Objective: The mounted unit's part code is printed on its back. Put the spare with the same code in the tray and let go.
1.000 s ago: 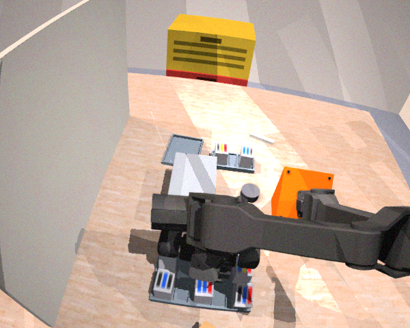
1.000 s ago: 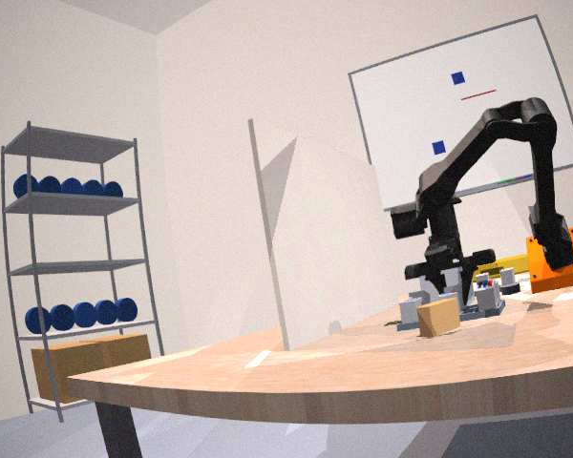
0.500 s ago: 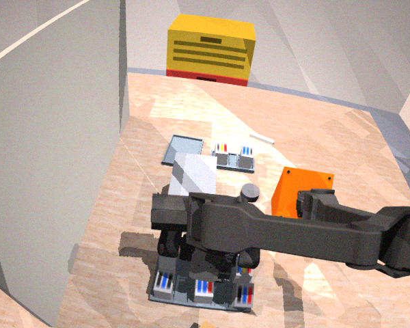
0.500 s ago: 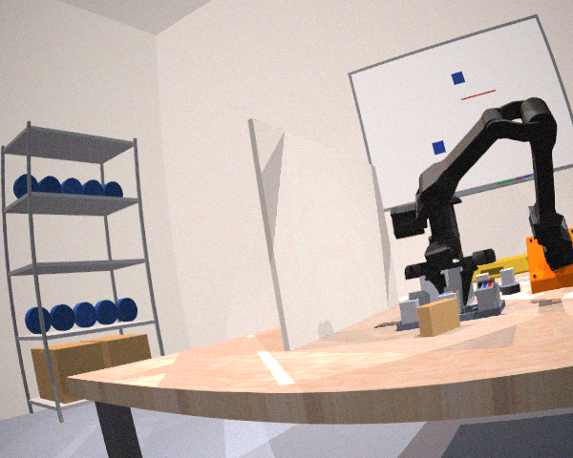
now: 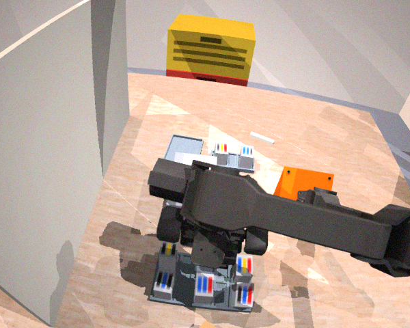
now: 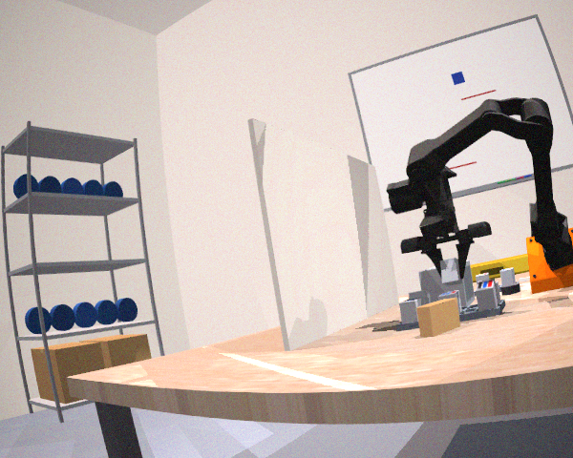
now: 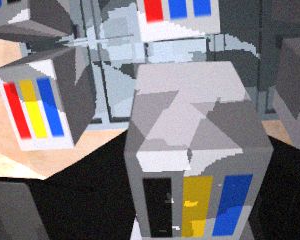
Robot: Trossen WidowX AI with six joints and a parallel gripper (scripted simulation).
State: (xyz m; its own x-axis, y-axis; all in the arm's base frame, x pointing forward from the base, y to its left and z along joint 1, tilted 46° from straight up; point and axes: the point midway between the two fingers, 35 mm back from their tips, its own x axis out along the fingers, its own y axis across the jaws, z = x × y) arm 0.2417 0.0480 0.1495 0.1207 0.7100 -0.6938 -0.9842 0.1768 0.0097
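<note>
Now: the grey tray 60 mm ahead of my gripper tip, 360 mm to the right of it and 70 mm below it. Round my gripper tip: grey mounted unit: 30 mm ahead, 160 mm to the right, 20 mm below; grey spare block: 30 mm above; red-yellow-blue spare: 70 mm behind, 20 mm to the left, 30 mm below.
</note>
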